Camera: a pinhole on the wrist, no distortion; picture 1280 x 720 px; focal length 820.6 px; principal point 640.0 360.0 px. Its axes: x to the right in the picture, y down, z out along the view. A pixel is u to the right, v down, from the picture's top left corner.
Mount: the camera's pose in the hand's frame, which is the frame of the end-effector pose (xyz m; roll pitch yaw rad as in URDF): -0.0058 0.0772 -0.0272 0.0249 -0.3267 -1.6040
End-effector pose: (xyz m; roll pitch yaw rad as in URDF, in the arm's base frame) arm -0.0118 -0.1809 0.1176 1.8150 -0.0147 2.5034
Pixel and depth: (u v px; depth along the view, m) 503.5 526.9 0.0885
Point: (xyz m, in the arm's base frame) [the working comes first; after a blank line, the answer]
In the camera's frame: -0.0147 0.0180 0.0885

0.0277 -0.1111 0.2207
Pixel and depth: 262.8 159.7 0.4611
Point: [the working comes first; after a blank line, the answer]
In the camera's frame: -0.2120 -0.1125 0.4611

0.3446 0.0930 0.4501
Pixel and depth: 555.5 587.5 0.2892
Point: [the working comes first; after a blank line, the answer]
In the camera's frame: -0.0298 0.0802 0.2892

0.0990 0.0847 0.2514
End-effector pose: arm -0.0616 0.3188 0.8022 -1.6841 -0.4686 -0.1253
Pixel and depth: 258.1 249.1 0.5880
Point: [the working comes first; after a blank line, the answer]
In the camera's frame: -0.2737 -0.0795 0.5880

0.1674 0.6703 0.2520
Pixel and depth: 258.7 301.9 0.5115
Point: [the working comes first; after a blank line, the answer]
In the camera's frame: -0.2377 -0.0362 0.5115

0.1694 0.6169 0.3305
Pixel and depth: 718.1 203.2 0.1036
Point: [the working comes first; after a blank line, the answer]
In the camera's frame: 0.0099 -0.0198 0.1036

-0.0291 0.3768 0.6923
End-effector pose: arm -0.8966 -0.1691 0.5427 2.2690 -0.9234 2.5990
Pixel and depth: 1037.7 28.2 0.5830
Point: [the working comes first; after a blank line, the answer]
In the camera's frame: 0.2825 -0.2357 0.5830

-0.7870 0.3127 0.1014
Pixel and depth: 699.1 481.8 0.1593
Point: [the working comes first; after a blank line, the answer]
In the camera's frame: 0.0115 0.0236 0.1593

-0.8100 -0.0191 0.5593
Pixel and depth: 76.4 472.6 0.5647
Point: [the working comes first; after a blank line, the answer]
In the camera's frame: -0.3878 0.0775 0.5647

-0.4190 0.3555 0.7422
